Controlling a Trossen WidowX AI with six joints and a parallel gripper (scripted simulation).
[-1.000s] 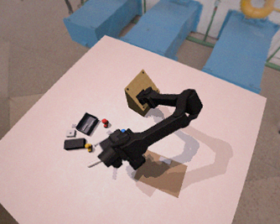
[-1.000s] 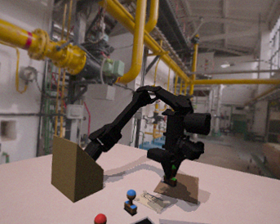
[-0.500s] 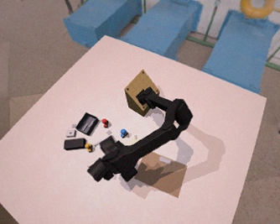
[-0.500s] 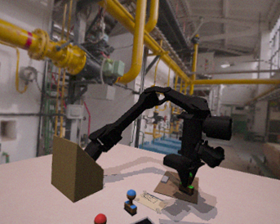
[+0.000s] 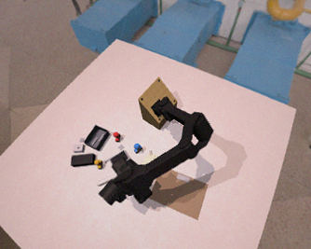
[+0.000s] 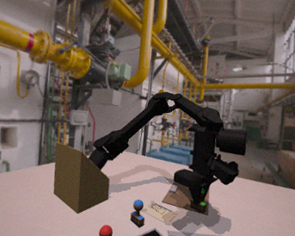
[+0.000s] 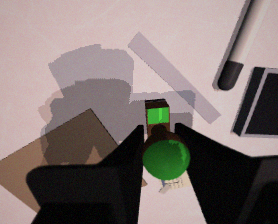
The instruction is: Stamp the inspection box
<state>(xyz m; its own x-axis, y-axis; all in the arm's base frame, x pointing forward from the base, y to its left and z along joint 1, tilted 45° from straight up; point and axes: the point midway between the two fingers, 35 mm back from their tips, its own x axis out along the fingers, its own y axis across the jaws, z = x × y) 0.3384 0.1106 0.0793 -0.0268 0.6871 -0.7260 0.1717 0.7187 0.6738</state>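
My gripper tip is now 10 mm short of the grey ruler, 40 mm to the left of it and 70 mm above it. Also, from my gripper tip: green-knobbed stamp right at my gripper tip; then cream card 120 mm behind, 20 mm to the right, 80 mm below; then marker 40 mm ahead, 110 mm to the right, 60 mm below.
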